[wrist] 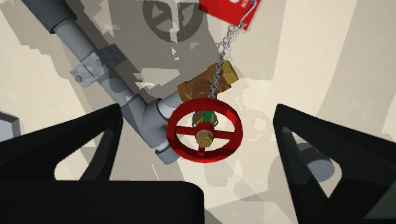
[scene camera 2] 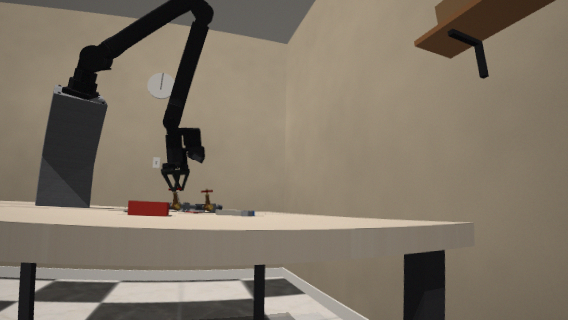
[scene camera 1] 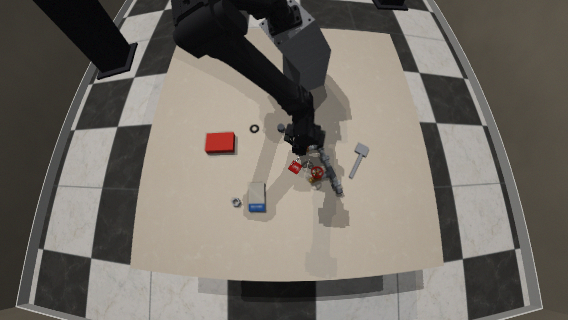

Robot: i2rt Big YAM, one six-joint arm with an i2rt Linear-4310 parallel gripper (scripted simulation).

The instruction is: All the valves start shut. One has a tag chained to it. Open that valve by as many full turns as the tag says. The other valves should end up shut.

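A valve handwheel (wrist: pixel 209 105) is visible, as is the gripper (wrist: pixel 198 112).
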